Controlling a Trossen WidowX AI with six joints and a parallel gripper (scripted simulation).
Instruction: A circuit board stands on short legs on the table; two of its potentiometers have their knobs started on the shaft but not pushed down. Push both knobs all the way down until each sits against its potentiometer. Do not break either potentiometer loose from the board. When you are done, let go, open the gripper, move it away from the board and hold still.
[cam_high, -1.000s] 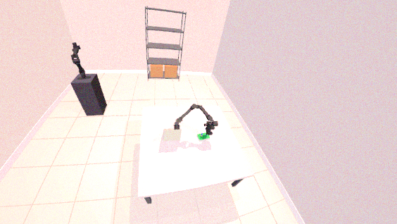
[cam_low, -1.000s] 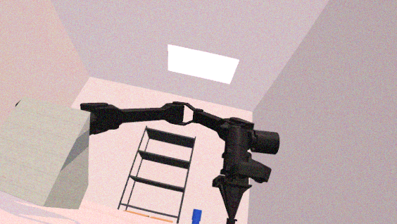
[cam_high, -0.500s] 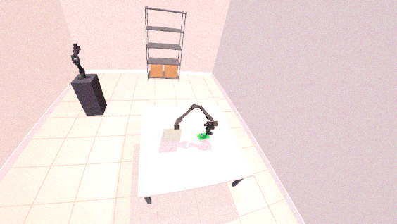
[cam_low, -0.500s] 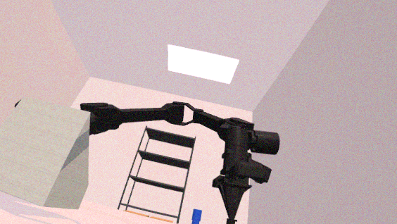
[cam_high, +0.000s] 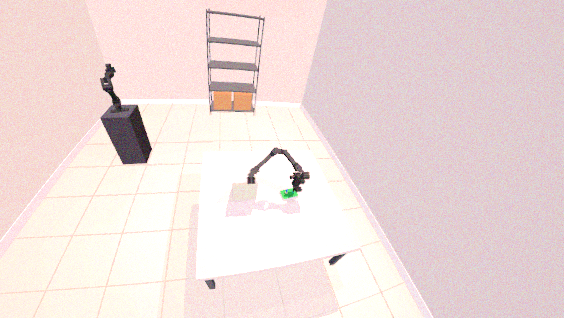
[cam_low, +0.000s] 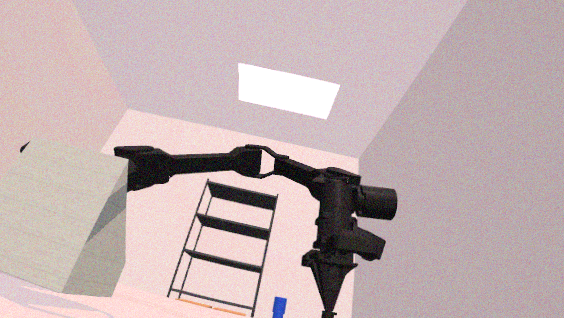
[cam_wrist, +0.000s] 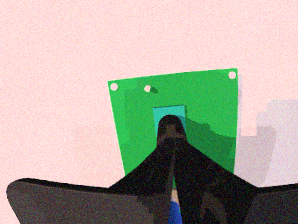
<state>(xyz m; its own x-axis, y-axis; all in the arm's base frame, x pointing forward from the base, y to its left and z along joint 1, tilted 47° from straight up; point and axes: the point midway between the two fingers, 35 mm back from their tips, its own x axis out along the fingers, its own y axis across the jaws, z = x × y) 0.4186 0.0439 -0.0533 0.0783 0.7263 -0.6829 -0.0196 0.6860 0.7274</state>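
Now: gripper tip 10 mm above the black knob. Also, from my gripper tip: blue knob: 70 mm behind, 10 mm below.
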